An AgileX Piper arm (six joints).
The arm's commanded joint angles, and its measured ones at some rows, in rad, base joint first. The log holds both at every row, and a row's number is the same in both.
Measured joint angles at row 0:
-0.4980 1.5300 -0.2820 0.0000 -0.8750 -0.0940
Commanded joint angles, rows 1 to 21:
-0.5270 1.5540 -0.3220 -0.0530 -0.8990 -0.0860
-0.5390 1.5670 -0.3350 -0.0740 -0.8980 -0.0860
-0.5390 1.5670 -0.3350 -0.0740 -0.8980 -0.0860
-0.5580 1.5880 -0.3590 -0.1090 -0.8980 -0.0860
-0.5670 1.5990 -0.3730 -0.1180 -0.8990 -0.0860
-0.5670 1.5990 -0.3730 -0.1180 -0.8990 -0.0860
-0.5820 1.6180 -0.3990 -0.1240 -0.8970 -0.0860
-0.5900 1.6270 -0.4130 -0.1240 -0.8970 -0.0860
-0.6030 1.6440 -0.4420 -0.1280 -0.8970 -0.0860
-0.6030 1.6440 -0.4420 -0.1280 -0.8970 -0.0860
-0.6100 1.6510 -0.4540 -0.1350 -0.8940 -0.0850
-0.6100 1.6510 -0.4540 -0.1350 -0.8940 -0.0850
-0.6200 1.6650 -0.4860 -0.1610 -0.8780 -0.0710
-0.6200 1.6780 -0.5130 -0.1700 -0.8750 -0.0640
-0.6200 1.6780 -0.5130 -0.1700 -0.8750 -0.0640
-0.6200 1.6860 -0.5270 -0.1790 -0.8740 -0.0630
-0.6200 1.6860 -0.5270 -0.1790 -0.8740 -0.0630
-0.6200 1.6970 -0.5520 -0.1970 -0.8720 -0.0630
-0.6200 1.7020 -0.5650 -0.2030 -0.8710 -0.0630
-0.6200 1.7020 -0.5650 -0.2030 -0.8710 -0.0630
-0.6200 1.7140 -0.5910 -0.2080 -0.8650 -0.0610
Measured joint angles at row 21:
-0.6160 1.7030 -0.5550 -0.1900 -0.8670 -0.0650
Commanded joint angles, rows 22 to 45:
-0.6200 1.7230 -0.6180 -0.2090 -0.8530 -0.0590
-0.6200 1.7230 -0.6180 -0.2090 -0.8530 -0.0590
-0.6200 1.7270 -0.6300 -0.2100 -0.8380 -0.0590
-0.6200 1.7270 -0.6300 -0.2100 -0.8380 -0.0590
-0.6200 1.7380 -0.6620 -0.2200 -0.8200 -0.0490
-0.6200 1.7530 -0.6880 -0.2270 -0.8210 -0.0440
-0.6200 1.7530 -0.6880 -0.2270 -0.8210 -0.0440
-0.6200 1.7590 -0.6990 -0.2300 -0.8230 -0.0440
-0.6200 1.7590 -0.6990 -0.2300 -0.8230 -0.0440
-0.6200 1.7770 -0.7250 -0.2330 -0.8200 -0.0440
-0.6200 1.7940 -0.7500 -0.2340 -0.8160 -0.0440
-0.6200 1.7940 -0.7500 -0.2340 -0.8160 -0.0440
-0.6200 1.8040 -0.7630 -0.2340 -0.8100 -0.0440
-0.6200 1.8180 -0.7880 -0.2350 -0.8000 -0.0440
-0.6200 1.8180 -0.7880 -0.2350 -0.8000 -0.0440
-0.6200 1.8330 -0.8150 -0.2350 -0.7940 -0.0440
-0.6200 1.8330 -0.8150 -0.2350 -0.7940 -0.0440
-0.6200 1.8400 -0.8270 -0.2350 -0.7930 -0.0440
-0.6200 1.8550 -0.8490 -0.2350 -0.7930 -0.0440
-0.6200 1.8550 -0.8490 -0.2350 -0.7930 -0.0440
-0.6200 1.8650 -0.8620 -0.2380 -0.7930 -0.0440
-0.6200 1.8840 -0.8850 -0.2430 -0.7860 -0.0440
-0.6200 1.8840 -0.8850 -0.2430 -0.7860 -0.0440
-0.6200 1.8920 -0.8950 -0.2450 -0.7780 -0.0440
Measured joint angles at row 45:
-0.6160 1.8810 -0.8700 -0.2270 -0.7830 -0.0460
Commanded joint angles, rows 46 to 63:
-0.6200 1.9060 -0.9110 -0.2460 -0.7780 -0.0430
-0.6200 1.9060 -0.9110 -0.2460 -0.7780 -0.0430
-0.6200 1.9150 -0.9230 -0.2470 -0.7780 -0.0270
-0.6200 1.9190 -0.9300 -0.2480 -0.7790 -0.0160
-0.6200 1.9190 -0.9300 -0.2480 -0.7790 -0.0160
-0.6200 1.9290 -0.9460 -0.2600 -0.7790 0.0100
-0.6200 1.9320 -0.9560 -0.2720 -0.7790 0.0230
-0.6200 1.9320 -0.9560 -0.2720 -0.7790 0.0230
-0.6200 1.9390 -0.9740 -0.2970 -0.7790 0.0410
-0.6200 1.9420 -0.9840 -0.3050 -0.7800 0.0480
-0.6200 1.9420 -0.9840 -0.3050 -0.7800 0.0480
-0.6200 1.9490 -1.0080 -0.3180 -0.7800 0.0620
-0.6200 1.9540 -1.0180 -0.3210 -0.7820 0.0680
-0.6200 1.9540 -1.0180 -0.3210 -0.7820 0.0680
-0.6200 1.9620 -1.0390 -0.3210 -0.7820 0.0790
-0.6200 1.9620 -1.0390 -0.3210 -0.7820 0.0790
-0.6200 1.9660 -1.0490 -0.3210 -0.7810 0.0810
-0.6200 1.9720 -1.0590 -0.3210 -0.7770 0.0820
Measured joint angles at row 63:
-0.6460 1.9620 -1.0150 -0.2370 -0.7140 0.0770
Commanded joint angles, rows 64 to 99:
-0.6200 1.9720 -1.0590 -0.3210 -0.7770 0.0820
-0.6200 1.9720 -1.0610 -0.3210 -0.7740 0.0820
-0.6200 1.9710 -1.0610 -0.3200 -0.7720 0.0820
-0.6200 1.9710 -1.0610 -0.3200 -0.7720 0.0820
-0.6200 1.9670 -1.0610 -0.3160 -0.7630 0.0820
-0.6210 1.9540 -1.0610 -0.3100 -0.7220 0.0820
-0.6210 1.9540 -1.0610 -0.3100 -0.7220 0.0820
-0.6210 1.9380 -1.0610 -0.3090 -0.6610 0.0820
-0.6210 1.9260 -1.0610 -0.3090 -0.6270 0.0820
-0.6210 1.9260 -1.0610 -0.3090 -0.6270 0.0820
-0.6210 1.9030 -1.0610 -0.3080 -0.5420 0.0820
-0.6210 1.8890 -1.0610 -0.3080 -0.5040 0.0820
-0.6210 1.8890 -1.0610 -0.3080 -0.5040 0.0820
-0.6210 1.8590 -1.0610 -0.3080 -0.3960 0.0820
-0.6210 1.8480 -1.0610 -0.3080 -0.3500 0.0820
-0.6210 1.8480 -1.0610 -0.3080 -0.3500 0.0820
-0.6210 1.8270 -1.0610 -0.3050 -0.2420 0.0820
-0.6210 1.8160 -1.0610 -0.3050 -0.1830 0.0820
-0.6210 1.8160 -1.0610 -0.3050 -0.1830 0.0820
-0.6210 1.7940 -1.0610 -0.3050 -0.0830 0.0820
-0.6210 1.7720 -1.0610 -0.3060 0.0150 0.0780
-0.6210 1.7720 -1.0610 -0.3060 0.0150 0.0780
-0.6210 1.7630 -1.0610 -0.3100 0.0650 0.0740
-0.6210 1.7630 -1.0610 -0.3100 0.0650 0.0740
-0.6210 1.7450 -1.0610 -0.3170 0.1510 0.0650
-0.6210 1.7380 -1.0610 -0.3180 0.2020 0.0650
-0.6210 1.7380 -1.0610 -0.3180 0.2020 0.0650
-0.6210 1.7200 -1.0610 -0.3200 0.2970 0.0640
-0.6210 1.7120 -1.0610 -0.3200 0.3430 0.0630
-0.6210 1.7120 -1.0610 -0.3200 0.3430 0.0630
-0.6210 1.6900 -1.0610 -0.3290 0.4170 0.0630
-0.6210 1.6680 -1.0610 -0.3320 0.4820 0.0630
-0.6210 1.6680 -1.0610 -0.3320 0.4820 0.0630
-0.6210 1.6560 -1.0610 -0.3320 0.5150 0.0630
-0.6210 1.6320 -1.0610 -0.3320 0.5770 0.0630
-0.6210 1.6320 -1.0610 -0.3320 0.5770 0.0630
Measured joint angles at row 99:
-0.6190 1.6670 -1.0530 -0.3250 0.4910 0.0690
